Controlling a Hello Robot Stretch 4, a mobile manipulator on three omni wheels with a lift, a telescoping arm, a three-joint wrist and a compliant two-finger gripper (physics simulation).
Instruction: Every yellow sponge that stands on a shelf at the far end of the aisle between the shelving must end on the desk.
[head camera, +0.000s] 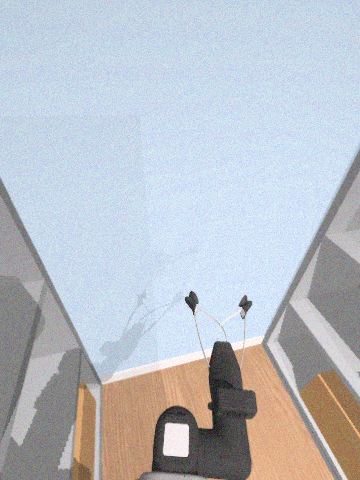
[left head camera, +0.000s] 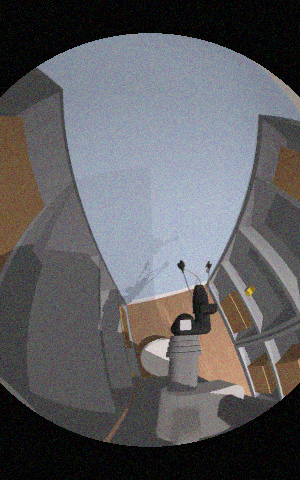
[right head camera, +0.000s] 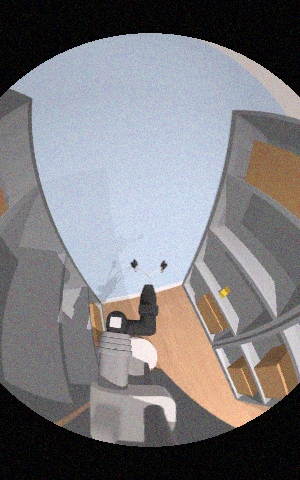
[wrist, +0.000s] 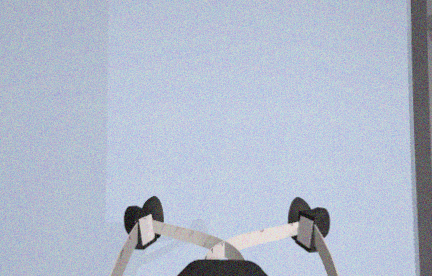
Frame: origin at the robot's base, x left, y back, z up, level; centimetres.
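Where they show: gripper, between the fingertips: (head camera: 217, 294) (left head camera: 194, 260) (right head camera: 148, 260) (wrist: 225, 213); robot's base, origin of its link: (left head camera: 161, 355) (right head camera: 135, 355).
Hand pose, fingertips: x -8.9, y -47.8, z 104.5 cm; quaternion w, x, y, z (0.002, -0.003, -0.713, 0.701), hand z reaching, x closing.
Note:
Each offset is from my fingertips to the top centre of the thing. "spot": to the spot under its first point. Level surfaces: height alone.
My gripper (head camera: 218, 303) (left head camera: 195, 266) (right head camera: 149, 265) (wrist: 225, 213) is open, with its two fingertips wide apart and the pale blue end wall behind them. A small yellow sponge @(dz -49.4, dx -71.6, dy -3.2 cm) (left head camera: 249, 290) (right head camera: 224, 291) stands on a shelf board of the right-hand shelving @(spot: dz -94.2, dx -76.0, dy +47.3 cm) (left head camera: 239, 345) (right head camera: 216, 345), above a brown box. The gripper is to the left of the sponge and apart from it. The sponge does not show in the head camera view or the wrist view. The desk does not show in these views.
Grey shelving (head camera: 65, 320) stands close on the left of the aisle. Brown boxes @(spot: dz -77.6, dx -66.1, dy +9.4 cm) (left head camera: 235, 312) (right head camera: 211, 314) stand on low shelves at the right. The wooden floor @(dz -107.3 cm) (head camera: 135, 400) runs between the shelving to the end wall (head camera: 200, 150). A shelving upright (wrist: 421, 150) shows at the right edge of the wrist view.

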